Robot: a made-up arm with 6 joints.
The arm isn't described. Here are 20 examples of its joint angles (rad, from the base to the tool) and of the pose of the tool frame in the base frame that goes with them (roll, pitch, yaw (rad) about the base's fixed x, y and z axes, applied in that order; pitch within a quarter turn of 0, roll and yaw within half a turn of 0; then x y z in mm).
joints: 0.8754 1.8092 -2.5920 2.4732 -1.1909 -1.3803
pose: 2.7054 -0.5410 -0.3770 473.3 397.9 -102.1
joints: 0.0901 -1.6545 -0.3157 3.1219 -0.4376 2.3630
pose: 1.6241 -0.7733 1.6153 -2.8 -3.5 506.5
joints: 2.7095 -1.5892 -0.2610 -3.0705 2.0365 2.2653
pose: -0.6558 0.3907 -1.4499 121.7 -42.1 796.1
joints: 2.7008 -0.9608 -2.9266 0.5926 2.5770 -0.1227
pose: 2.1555 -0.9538 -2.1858 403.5 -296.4 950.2
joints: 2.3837 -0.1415 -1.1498 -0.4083 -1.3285 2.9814
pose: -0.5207 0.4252 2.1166 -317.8 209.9 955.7
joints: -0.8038 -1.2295 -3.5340 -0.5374 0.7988 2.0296
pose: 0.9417 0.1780 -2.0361 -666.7 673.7 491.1
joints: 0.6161 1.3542 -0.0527 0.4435 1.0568 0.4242
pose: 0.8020 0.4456 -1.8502 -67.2 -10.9 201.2
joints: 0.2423 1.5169 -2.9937 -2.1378 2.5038 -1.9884
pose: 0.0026 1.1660 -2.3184 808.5 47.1 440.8
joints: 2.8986 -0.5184 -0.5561 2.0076 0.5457 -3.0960
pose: 1.8417 -0.6446 -1.4769 -360.5 109.5 587.4
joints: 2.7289 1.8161 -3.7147 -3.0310 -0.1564 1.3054
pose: 1.3963 0.1568 -1.9936 -834.2 349.2 277.8
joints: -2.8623 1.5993 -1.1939 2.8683 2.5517 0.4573
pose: 0.6950 0.7682 -1.8052 -518.4 -197.3 -136.5
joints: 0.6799 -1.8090 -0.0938 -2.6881 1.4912 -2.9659
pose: -0.3939 0.3318 -2.2578 -3.6 -78.5 686.3
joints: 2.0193 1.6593 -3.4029 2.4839 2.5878 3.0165
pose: 1.0882 0.9663 -0.2983 -402.3 595.0 500.0
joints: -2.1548 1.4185 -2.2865 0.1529 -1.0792 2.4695
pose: -0.9331 0.9220 2.9465 -513.3 -727.1 315.6
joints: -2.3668 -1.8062 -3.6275 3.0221 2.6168 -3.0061
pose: -0.8394 -1.2699 1.6979 386.4 350.1 -62.6
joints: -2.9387 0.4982 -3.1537 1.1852 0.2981 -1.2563
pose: 0.3311 -0.5751 0.1030 -450.3 -30.9 1241.6
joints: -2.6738 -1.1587 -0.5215 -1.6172 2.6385 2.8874
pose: -1.6452 -0.1603 -0.5871 1.3 188.3 736.3
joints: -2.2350 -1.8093 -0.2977 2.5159 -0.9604 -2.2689
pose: -2.3134 -1.1469 2.6509 -15.8 152.8 462.3
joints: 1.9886 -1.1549 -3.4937 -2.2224 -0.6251 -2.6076
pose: 1.1528 -0.0135 -0.1103 197.8 -788.7 660.6
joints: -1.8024 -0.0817 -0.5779 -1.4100 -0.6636 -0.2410
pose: 2.2323 -0.4152 0.2900 79.5 -423.8 546.3
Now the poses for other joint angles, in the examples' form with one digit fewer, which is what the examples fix.
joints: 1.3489 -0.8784 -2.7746 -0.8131 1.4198 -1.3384
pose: 0.991 -0.562 2.310 -30 -547 1149
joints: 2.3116 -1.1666 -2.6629 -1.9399 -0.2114 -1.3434
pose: -0.091 -0.632 2.130 389 -619 966
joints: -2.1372 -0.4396 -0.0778 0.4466 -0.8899 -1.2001
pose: 1.812 -0.577 -1.050 -222 -202 590
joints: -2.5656 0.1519 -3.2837 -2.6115 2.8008 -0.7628
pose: 2.892 -0.246 1.901 11 100 1065
